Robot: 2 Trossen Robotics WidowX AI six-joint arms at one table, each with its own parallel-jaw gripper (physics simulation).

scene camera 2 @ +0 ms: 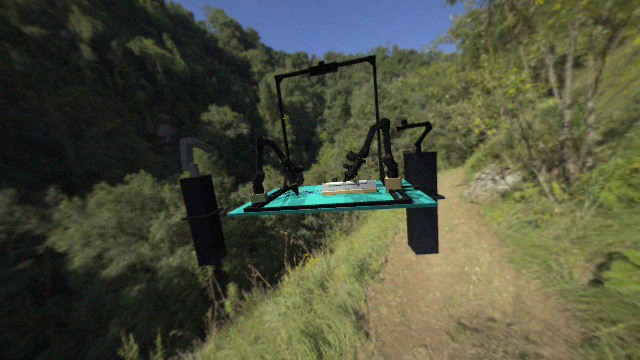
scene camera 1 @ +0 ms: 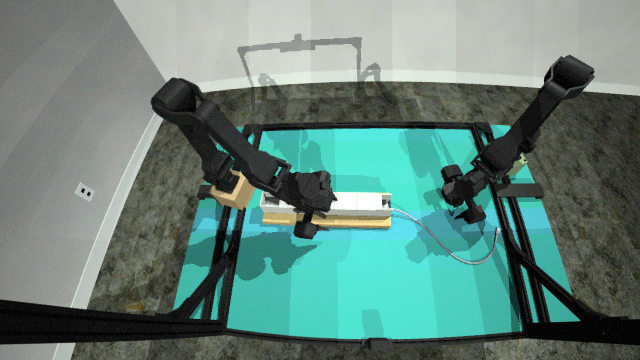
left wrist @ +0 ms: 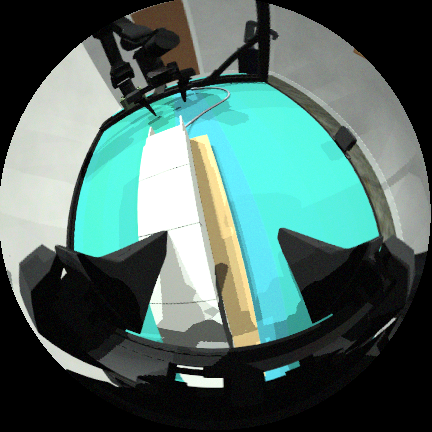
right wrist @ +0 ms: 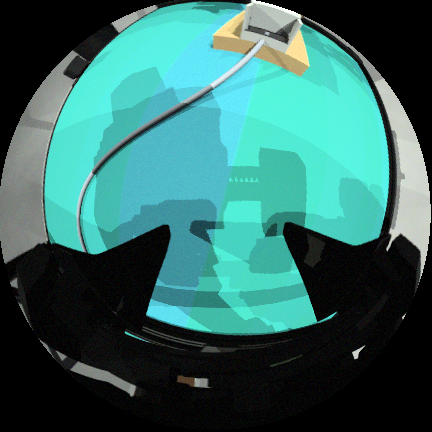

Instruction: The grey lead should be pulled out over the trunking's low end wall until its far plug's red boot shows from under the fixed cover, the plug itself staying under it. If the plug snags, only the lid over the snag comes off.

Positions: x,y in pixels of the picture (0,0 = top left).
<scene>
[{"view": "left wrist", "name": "left gripper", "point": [224,235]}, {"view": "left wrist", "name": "right gripper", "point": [170,107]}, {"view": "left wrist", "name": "trunking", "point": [228,271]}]
</scene>
